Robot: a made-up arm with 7 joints.
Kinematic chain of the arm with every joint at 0, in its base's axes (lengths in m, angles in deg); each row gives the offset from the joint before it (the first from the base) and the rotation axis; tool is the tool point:
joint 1: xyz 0 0 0.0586 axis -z
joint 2: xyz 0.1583 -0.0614 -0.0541 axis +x
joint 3: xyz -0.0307 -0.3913 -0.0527 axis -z
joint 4: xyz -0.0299 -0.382 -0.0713 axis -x
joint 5: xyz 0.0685 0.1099 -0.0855 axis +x
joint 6: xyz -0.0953 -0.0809 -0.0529 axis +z
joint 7: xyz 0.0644 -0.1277 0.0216 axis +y
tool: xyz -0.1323 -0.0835 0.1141
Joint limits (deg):
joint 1: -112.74..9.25
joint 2: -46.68..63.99
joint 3: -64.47..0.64
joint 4: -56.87..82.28
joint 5: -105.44..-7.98
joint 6: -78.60..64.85
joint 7: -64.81..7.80
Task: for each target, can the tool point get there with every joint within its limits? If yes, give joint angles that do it. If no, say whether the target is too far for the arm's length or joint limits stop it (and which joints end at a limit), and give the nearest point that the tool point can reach.
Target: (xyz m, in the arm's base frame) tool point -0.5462 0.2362 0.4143
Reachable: no: joint limits stop it (at a limit: joint 1, joint 2, joint 3, joint 5, joint 6, joint 7) | nearest point 0.0577 0.4897 0.3979 | short by 0.655 m
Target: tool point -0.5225 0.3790 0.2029
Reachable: no: joint limits stop it (at a limit: joint 1, joint 2, joint 3, joint 5, joint 6, joint 7) | nearest point 0.0592 0.4860 0.3953 | short by 0.622 m
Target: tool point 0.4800 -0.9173 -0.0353
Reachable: yes | joints -15.04 -5.72 -26.50 -43.19 -31.71 -0.97 -18.30
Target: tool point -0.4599 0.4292 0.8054
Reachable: no: joint limits stop it (at a limit: joint 1, joint 2, joint 3, joint 4, joint 5, joint 7) | nearest point 0.0744 0.5362 0.5210 | short by 0.615 m
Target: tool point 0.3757 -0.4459 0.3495
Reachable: yes | joints -13.26 -34.77 -49.51 49.81 -80.28 28.37 -51.92
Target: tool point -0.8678 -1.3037 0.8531
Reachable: no: too far | nearest point -0.3008 -0.8448 0.5148 | short by 0.804 m
